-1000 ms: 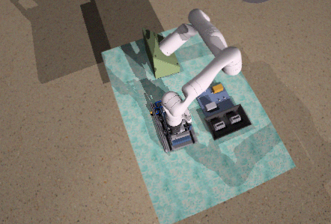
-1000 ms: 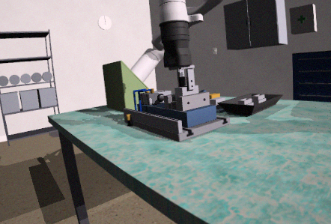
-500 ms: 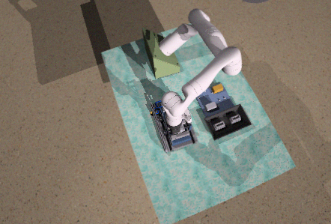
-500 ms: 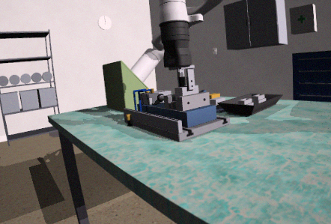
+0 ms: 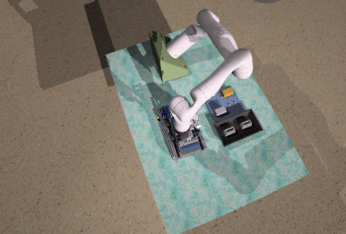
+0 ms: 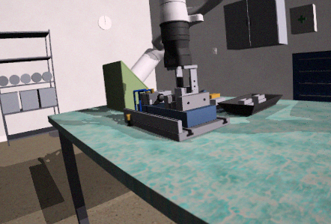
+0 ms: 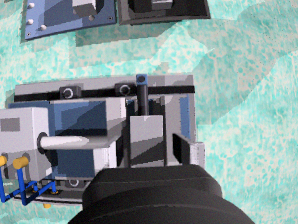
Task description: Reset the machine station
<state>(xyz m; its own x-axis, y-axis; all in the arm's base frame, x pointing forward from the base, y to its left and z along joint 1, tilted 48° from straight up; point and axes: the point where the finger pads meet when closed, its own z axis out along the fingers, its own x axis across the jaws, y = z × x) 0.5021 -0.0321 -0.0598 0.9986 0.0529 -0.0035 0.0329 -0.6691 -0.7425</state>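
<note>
The gray blank lies 3 cm below my hand. From my hand the other things lie so: fixed jaw: 3 cm ahead, 5 cm below; blue infeed plate: 15 cm behind, 27 cm to the left, 12 cm below; vise: 7 cm behind, 9 cm below.
</note>
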